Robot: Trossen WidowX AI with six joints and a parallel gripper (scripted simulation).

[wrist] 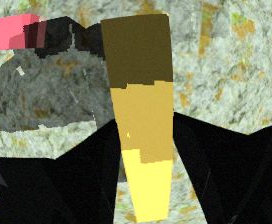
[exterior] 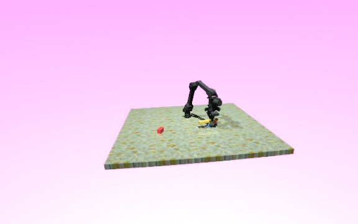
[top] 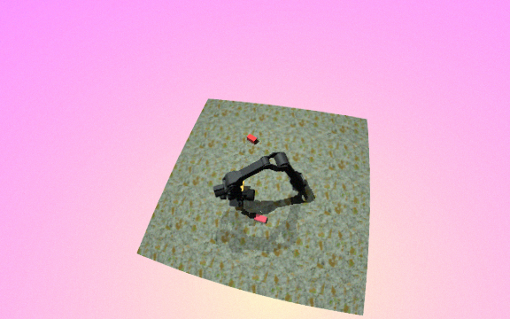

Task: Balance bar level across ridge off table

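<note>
The yellow bar is 30 mm to the right of my gripper tip and 10 mm ahead of it.
</note>
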